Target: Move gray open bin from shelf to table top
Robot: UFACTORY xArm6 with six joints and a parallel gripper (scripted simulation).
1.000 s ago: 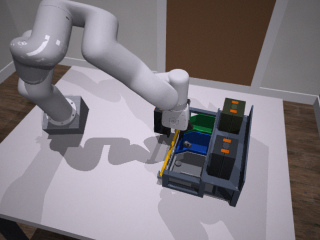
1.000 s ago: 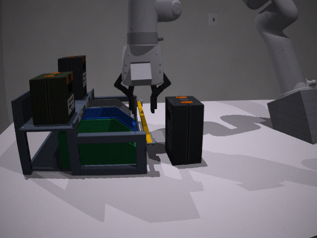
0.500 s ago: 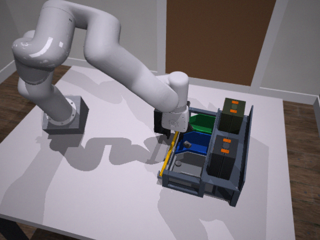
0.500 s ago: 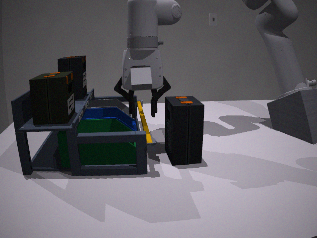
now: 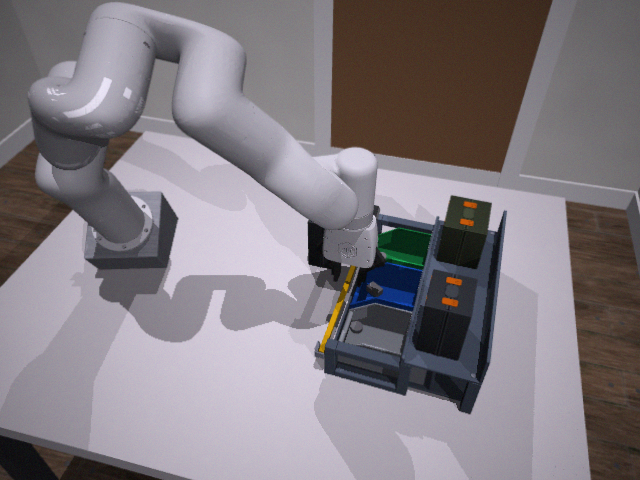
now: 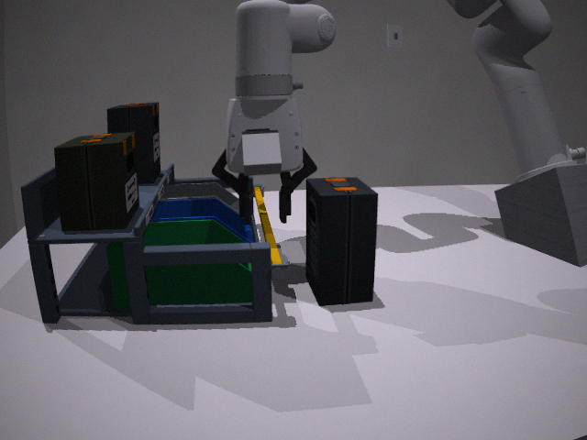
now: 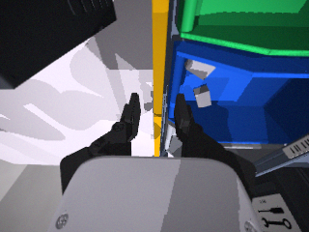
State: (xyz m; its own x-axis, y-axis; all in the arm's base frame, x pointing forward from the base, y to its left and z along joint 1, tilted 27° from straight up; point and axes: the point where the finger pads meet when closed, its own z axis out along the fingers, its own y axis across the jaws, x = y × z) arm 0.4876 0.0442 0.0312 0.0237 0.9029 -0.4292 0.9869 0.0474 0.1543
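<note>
The yellow bar lies 2 cm below my hand. The rest, counted from my hand: gray open bin 10 cm ahead, 11 cm to the right, 3 cm below; then blue bin 10 cm ahead, 3 cm below; then dark box 8 cm behind, 11 cm to the left, 1 cm below.
</note>
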